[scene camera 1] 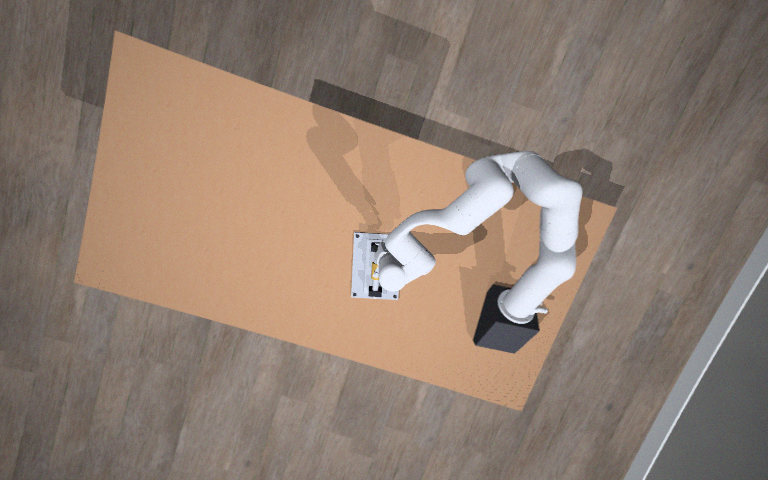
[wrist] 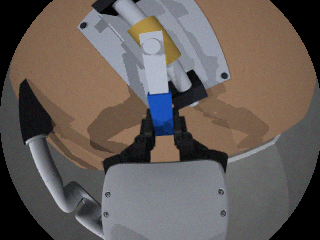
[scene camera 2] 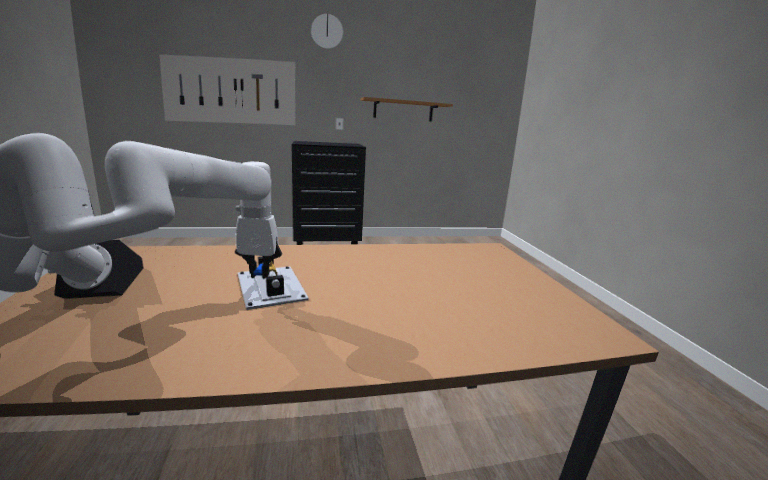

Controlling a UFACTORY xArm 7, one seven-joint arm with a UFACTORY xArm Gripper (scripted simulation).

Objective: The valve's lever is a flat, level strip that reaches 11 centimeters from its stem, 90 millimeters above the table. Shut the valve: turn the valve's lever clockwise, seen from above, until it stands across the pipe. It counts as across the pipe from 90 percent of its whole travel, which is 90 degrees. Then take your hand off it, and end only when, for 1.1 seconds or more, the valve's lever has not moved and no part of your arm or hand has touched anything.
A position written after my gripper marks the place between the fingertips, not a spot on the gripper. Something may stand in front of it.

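Observation:
A lever (wrist: 159, 97) is there for me to see. So is my gripper (scene camera 2: 259, 276), which the wrist view shows as well, my gripper being at (wrist: 163, 115) there.

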